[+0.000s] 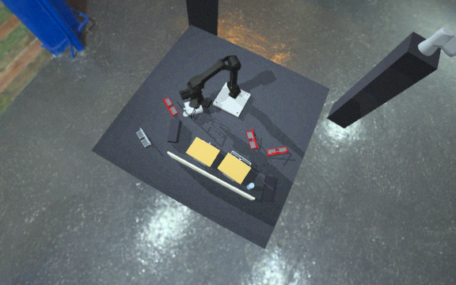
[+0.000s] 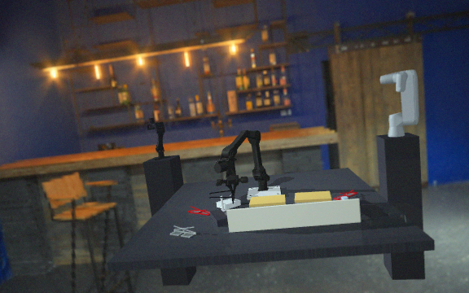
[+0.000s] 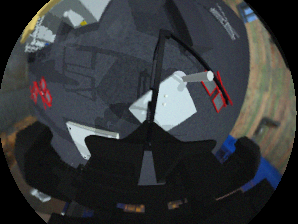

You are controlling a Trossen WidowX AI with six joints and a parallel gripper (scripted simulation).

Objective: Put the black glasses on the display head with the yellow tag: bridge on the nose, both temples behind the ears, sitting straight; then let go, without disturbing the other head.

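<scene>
The white block lies 2 cm ahead of my gripper tip, 3 cm to the right of it and 4 cm below it. Also, from my gripper tip: white peg 9 cm ahead, 5 cm to the right, 4 cm below; then long white board 37 cm ahead, 34 cm to the left, 1 cm below; then pale blue tag 28 cm ahead, 59 cm to the left, 1 cm below.
</scene>
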